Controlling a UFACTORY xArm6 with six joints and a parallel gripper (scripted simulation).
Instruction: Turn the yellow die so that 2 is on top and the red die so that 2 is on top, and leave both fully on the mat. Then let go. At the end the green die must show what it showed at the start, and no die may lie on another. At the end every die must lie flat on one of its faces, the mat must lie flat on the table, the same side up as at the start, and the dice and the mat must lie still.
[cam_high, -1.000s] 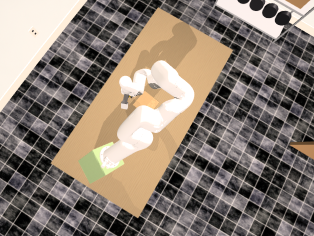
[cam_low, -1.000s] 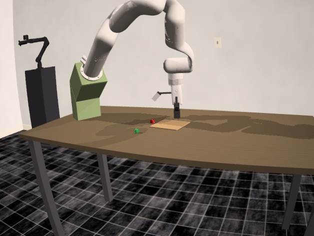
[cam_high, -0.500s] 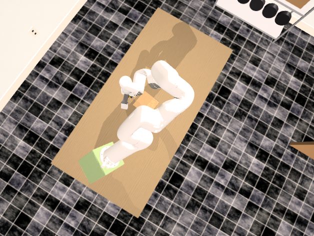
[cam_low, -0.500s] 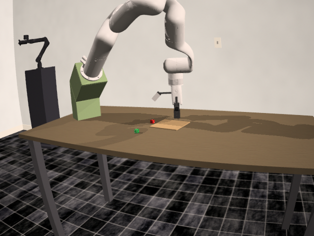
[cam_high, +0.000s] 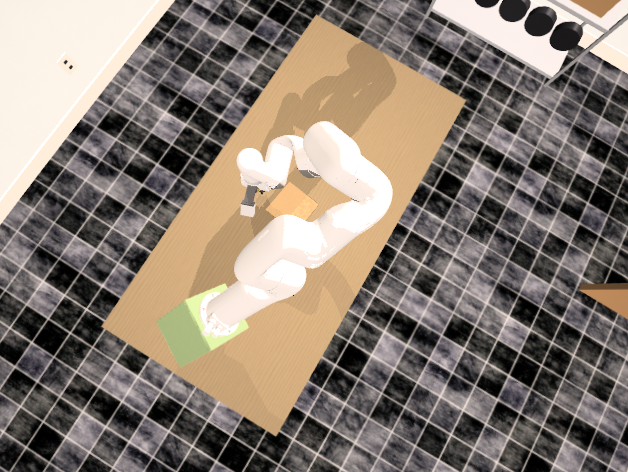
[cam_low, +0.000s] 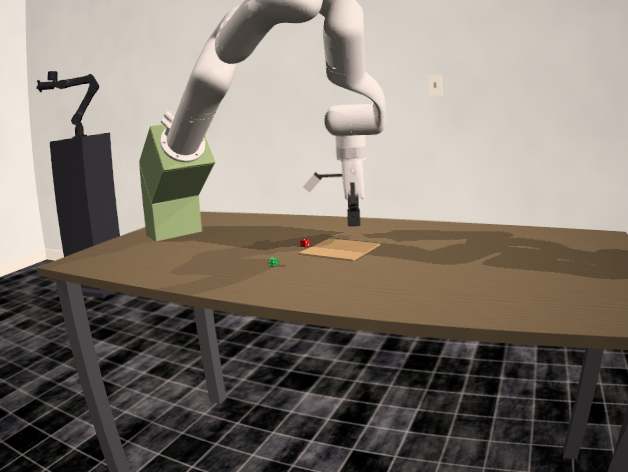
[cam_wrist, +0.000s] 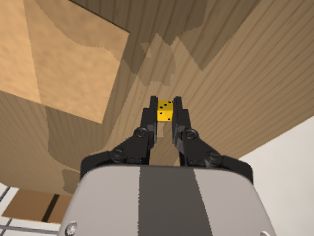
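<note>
Right now the tan mat is 130 mm to the right of my hand, 50 mm below it and 10 mm behind it. Round my hand: red die (110 mm to the right, 100 mm behind, 40 mm below); then green die (270 mm to the right, 130 mm behind, 40 mm below); then yellow die (10 mm below).
</note>
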